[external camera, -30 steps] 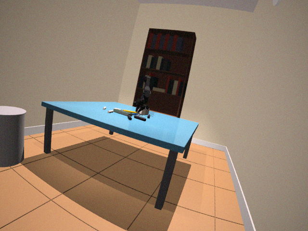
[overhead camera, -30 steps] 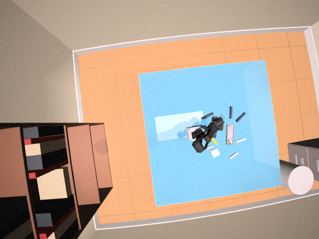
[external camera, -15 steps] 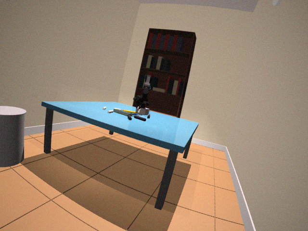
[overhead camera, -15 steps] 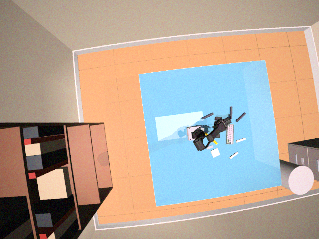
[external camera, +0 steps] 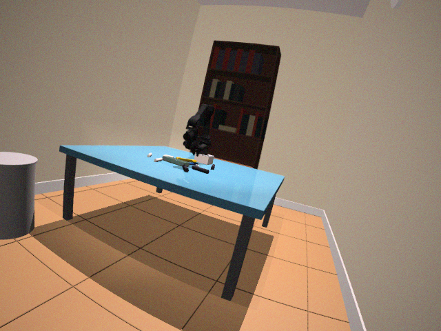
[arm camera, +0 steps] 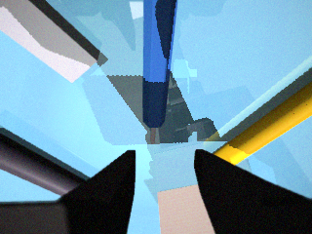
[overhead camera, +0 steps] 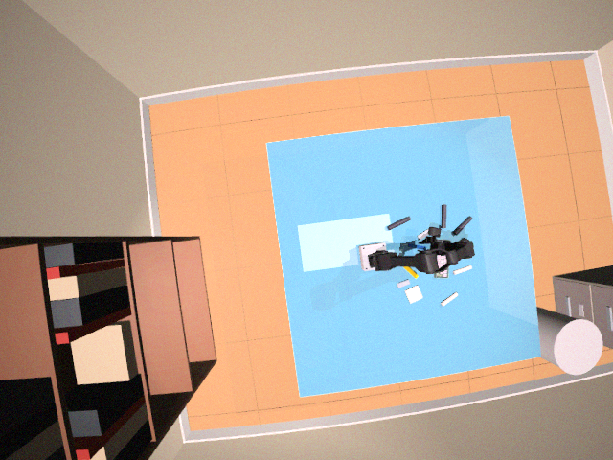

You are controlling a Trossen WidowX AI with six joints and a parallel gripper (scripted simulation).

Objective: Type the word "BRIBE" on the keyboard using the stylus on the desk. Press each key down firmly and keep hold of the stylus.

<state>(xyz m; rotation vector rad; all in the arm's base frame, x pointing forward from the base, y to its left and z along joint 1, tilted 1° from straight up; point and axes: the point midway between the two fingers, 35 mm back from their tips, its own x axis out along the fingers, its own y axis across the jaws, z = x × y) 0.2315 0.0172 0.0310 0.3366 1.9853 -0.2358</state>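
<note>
My gripper tip is 10 mm past the blue stylus, 10 mm to the right of it and 60 mm above it. The rest, counted from my gripper tip: stylus tip: 40 mm behind, 20 mm to the left, 60 mm below; yellow pencil: 60 mm behind, 90 mm to the right, 50 mm below; white block: 40 mm behind, 240 mm to the right, 60 mm below.
</note>
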